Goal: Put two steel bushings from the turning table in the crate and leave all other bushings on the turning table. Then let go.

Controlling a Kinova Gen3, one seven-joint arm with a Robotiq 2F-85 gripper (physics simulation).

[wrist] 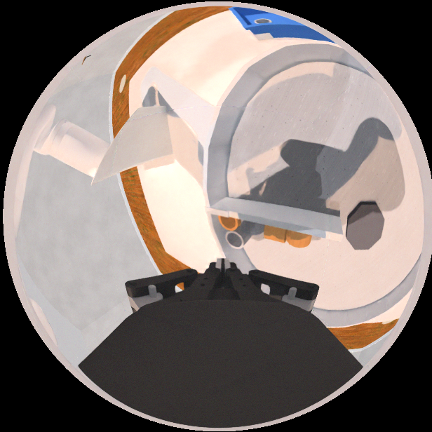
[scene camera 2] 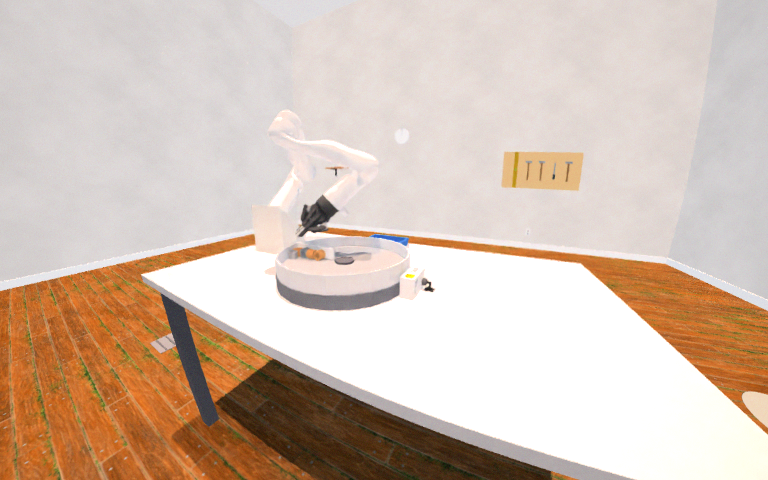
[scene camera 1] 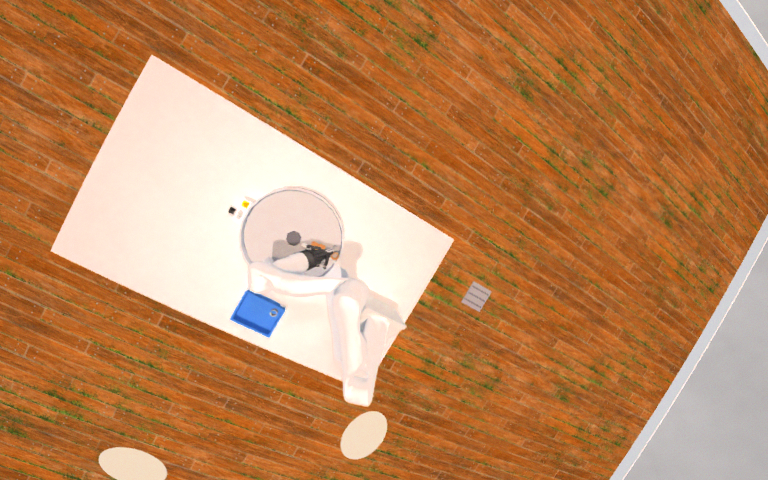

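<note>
My gripper is shut and empty, above the turning table's rim on the side near the arm's base. The turning table is a round, walled pan. In the wrist view, a grey steel bushing shows its ring end near the wall, just beyond the fingertips. An orange bushing is beside it. Two more orange bushings lie farther in. The blue crate holds one steel bushing. The arm hides part of the pan in scene camera 1.
A grey guide bar crosses part of the pan toward its dark centre hub. A small control box stands at the pan's outer side. The pan's raised wall surrounds the bushings.
</note>
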